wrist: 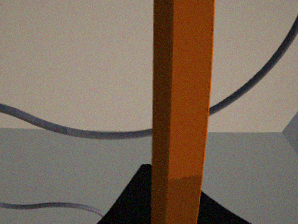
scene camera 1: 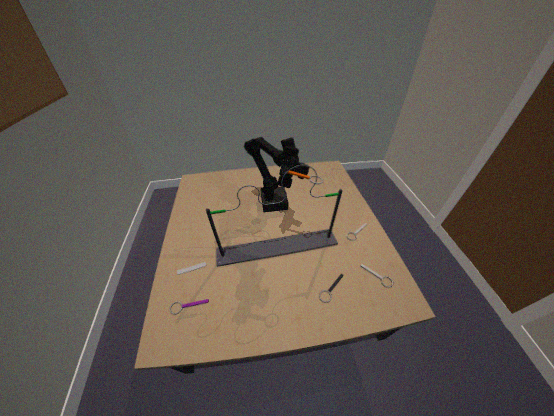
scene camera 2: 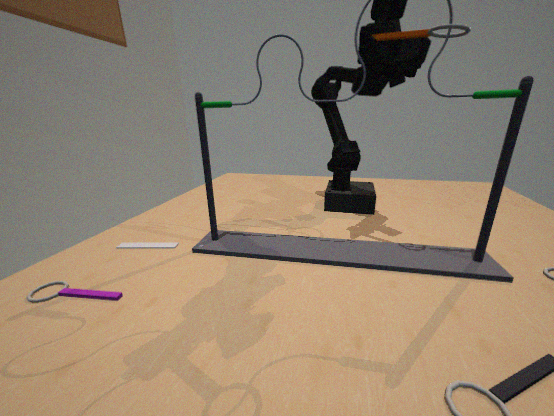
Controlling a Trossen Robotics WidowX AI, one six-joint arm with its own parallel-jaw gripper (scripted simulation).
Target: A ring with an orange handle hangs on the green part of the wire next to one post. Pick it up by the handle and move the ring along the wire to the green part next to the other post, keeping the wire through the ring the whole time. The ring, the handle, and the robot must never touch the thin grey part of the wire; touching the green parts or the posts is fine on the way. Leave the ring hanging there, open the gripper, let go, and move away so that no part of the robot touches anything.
Labels:
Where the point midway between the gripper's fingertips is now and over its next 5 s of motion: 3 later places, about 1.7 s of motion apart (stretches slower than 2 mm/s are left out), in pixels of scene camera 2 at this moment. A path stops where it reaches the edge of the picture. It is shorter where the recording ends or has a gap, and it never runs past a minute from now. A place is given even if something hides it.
My gripper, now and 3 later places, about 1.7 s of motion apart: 362,29; 352,55; 373,149; 441,173

